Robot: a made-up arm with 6 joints.
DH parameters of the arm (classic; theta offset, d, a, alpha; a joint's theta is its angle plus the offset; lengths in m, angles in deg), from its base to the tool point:
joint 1: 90 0.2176 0.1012 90
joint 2: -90 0.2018 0.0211 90
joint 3: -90 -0.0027 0.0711 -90
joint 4: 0 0.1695 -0.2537 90
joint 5: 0 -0.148 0.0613 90
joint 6: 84.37 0 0.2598 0
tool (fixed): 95.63 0.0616 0 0
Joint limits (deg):
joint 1: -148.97..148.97
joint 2: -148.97..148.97
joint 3: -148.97..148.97
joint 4: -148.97..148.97
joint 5: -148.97..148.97
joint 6: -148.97..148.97
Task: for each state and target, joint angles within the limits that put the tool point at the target. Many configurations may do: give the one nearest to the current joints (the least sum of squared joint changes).
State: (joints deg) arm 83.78 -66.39 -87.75 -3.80 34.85 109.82
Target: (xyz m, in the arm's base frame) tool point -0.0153 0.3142 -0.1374
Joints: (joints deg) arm 89.68 -56.82 -64.89 -5.61 39.20 110.35
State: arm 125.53 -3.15 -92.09 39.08 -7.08 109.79
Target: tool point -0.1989 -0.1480 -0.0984
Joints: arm 108.42 13.59 -118.71 19.34 4.71 109.62
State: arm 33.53 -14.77 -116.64 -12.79 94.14 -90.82
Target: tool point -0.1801 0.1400 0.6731
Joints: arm 39.13 19.12 -146.35 -30.62 87.63 -95.29
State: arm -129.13 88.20 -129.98 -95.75 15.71 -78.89
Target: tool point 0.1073 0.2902 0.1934
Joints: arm -148.97 102.57 -91.85 -107.52 73.39 -97.35
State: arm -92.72 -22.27 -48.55 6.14 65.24 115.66
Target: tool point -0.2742 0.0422 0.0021
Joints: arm -137.88 -48.38 -92.18 35.75 33.33 109.32
